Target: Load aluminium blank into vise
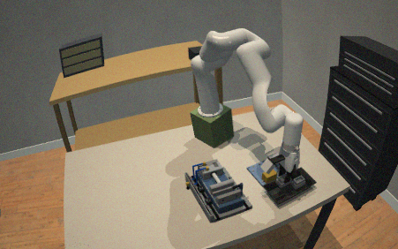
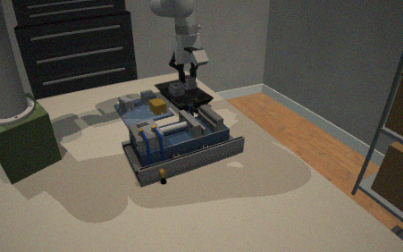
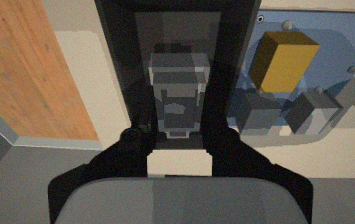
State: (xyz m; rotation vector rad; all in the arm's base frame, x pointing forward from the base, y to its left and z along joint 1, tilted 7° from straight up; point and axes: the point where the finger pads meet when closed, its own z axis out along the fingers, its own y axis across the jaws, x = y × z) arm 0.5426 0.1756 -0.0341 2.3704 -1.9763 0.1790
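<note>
Right now the brass blank is 120 mm behind my hand, 90 mm below it and 10 mm to the right of it.
</note>
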